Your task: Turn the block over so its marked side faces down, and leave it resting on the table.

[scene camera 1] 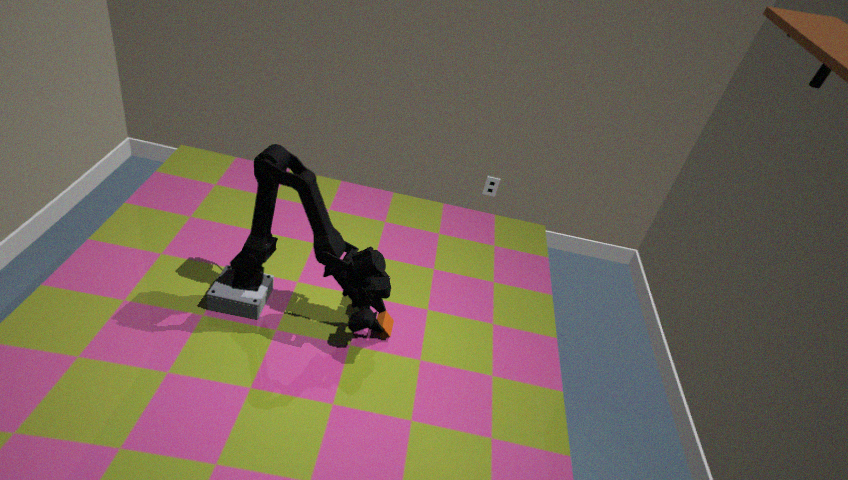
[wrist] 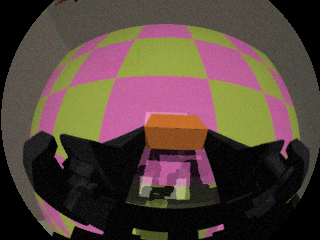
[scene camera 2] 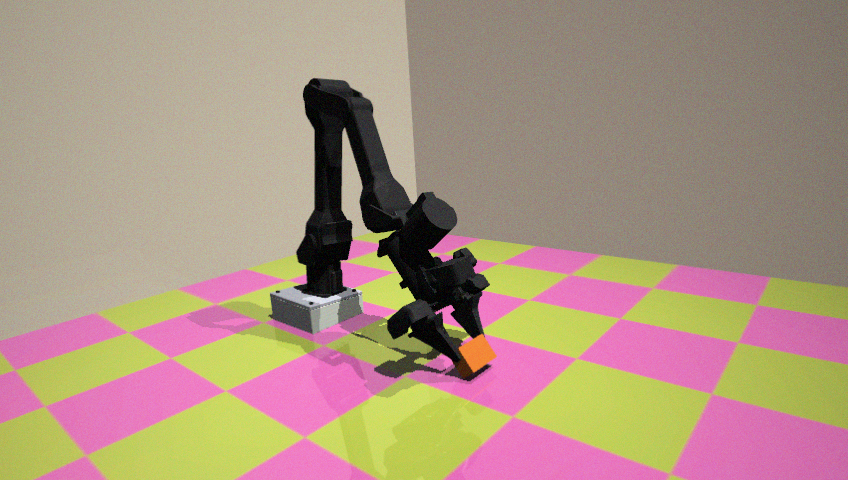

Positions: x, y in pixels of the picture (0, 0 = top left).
my gripper: holds a block point(scene camera 2: 476, 353)
